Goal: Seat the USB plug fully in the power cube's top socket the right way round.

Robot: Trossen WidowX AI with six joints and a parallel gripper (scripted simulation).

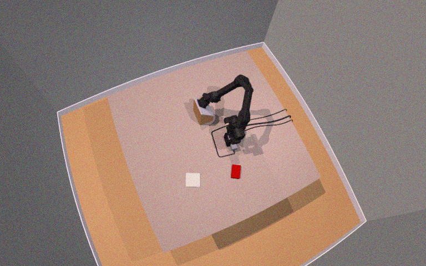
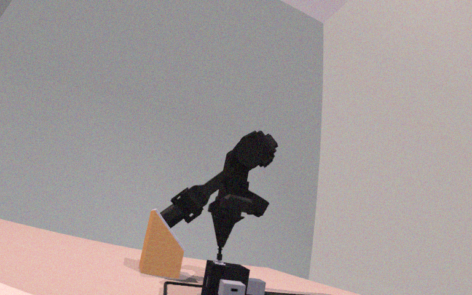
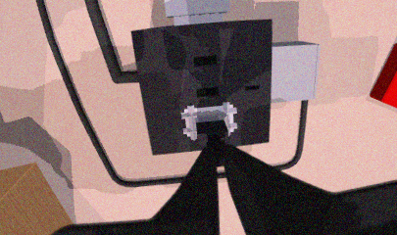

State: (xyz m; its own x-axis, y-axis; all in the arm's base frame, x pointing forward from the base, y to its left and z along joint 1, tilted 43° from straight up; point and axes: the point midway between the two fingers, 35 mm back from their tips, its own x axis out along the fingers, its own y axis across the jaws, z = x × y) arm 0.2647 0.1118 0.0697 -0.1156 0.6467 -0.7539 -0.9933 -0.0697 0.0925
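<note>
My gripper tip is now 2 cm above the USB plug. The rest, counted from my gripper tip: red block 23 cm ahead, 2 cm to the right, 10 cm below; then USB socket 4 cm below; then white block 21 cm ahead, 32 cm to the right, 11 cm below.
</note>
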